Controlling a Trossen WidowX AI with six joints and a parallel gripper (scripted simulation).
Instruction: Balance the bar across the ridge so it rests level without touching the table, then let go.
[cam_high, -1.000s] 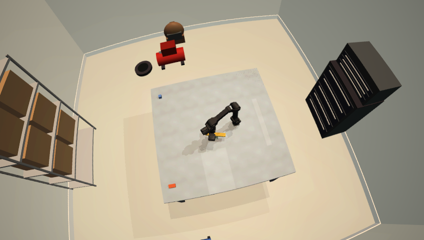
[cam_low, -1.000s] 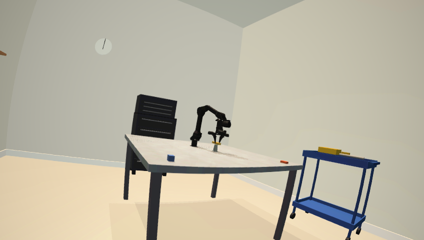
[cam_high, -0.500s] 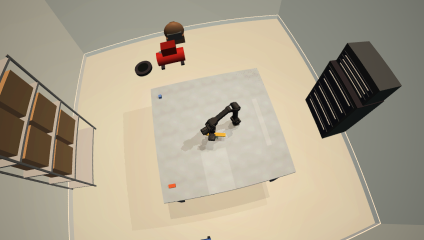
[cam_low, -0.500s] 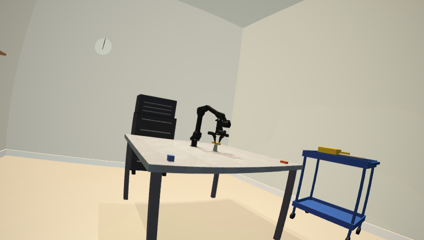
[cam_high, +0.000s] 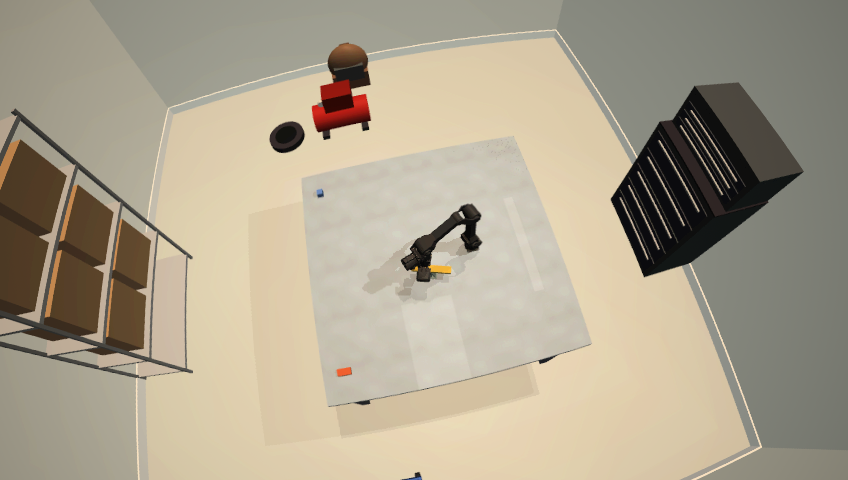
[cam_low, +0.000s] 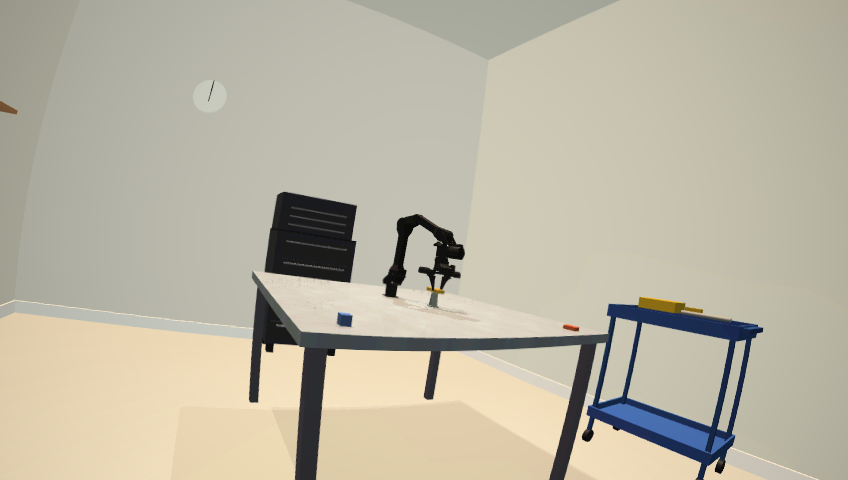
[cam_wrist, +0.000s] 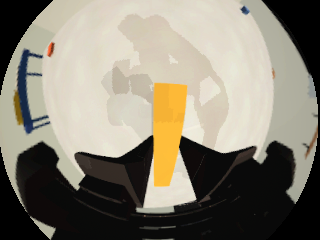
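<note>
Right now my gripper tip is 30 mm past the bar and 10 mm to the right of it. From my gripper tip the other things lie so: small blue cube: 600 mm to the right, 480 mm ahead, 60 mm below; then orange block: 480 mm ahead, 400 mm to the left, 70 mm below.
</note>
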